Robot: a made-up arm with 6 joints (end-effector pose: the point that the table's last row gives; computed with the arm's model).
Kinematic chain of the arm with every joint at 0, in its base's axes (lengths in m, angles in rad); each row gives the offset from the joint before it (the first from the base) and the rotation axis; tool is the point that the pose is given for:
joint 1: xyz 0 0 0.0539 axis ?
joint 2: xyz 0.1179 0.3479 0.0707 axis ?
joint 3: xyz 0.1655 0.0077 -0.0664 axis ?
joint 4: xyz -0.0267 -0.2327 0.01 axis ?
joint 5: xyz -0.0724 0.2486 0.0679 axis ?
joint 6: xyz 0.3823 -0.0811 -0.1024 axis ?
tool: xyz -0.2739 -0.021 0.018
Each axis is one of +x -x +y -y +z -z.
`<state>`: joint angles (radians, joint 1 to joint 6).
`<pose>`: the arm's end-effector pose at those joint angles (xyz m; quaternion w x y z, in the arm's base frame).
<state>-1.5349 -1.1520 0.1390 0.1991 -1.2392 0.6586</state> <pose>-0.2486 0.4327 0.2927 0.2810 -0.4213 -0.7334 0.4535</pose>
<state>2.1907 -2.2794 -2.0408 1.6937 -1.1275 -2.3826</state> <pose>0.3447 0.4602 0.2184 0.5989 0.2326 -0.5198 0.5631</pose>
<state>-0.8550 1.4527 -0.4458 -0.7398 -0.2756 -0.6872</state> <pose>0.1065 0.2838 -0.1010 0.7102 -0.5168 0.0725 0.4726</pose>
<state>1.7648 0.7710 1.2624 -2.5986 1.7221 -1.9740</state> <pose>0.1797 0.4055 0.1564 0.3274 0.4749 0.7055 -0.4117</pose>
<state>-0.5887 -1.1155 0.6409 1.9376 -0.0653 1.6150</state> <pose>-0.0561 0.1566 0.1994 0.3565 -0.5390 0.0681 -0.7601</pose>
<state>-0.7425 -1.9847 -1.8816 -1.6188 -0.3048 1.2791</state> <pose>-0.2611 0.4785 0.5749 0.0698 -0.8263 -0.5566 -0.0513</pose>
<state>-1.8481 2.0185 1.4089 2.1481 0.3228 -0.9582</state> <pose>-0.2245 0.3276 0.2348 0.6388 0.4784 -0.1821 -0.5743</pose>
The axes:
joint 1: +y
joint 2: +y
joint 3: -z
joint 4: +x
joint 5: -z
joint 6: +x

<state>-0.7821 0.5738 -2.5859 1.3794 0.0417 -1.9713</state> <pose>0.2549 0.5081 0.3604 0.2302 -0.1950 -0.3003 0.9049</pose>
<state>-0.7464 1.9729 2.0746 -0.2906 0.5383 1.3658</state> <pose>-0.0672 0.4782 0.0789 0.5197 -0.3956 -0.2758 -0.7052</pose>
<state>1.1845 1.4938 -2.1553 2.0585 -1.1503 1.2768</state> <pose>-0.1603 0.5725 -0.4276 0.7311 -0.2948 0.3222 0.5242</pose>
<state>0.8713 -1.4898 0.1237 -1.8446 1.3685 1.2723</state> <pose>0.1809 0.0672 -0.1509 0.5184 -0.2288 -0.8137 -0.1295</pose>
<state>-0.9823 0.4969 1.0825 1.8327 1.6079 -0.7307</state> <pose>-0.1695 0.3981 0.1932 0.4863 0.7629 0.2962 -0.3062</pose>
